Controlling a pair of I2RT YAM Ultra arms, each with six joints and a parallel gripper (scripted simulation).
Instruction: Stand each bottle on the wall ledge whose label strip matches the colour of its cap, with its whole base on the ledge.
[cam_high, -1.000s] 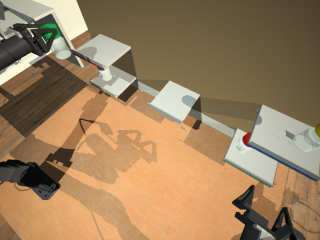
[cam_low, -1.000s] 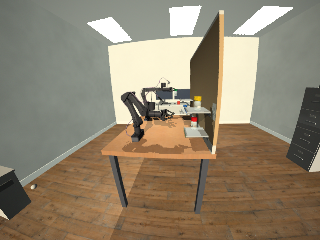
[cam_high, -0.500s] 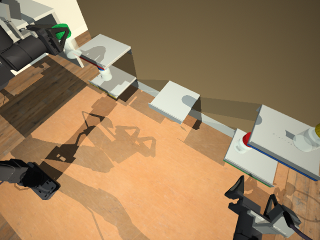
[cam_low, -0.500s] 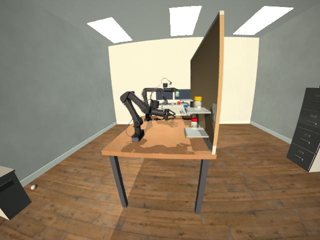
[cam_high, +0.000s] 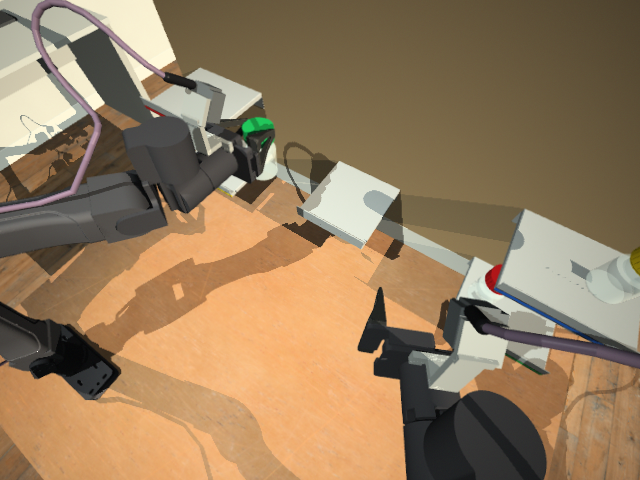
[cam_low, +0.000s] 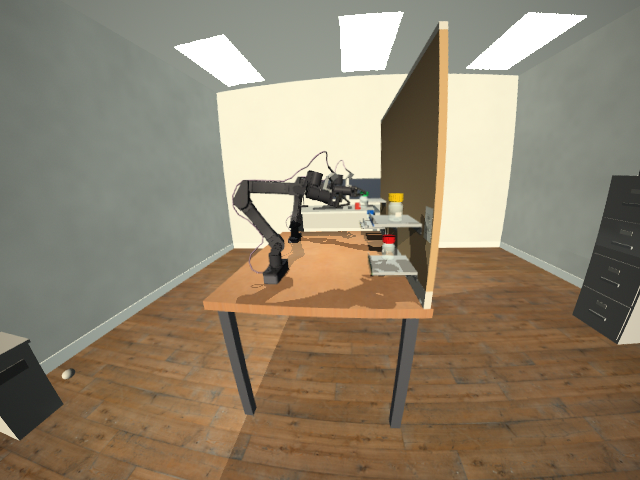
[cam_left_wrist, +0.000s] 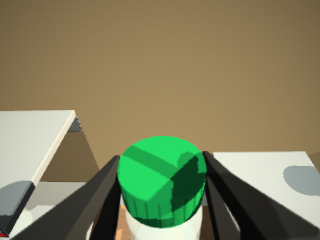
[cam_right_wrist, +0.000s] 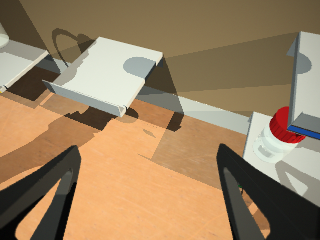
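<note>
Now: the green-capped bottle 350 mm to the left of my right hand, 150 mm ahead of it and 30 mm below it. From my right hand the other things lie so: yellow-capped bottle (260 mm to the right, 180 mm ahead); red-capped bottle (200 mm below, 180 mm ahead, 160 mm to the right); brown wall (320 mm ahead, 160 mm to the left, 110 mm above).
Now: left hand 50 mm above the green-capped bottle and 10 mm past it. The rest, counted from my left hand: red-capped bottle (500 mm to the right, 220 mm below, 30 mm ahead); then blue-capped bottle (270 mm to the left, 220 mm below, 90 mm ahead); then brown wall (180 mm to the right, 160 mm ahead, 90 mm above).
</note>
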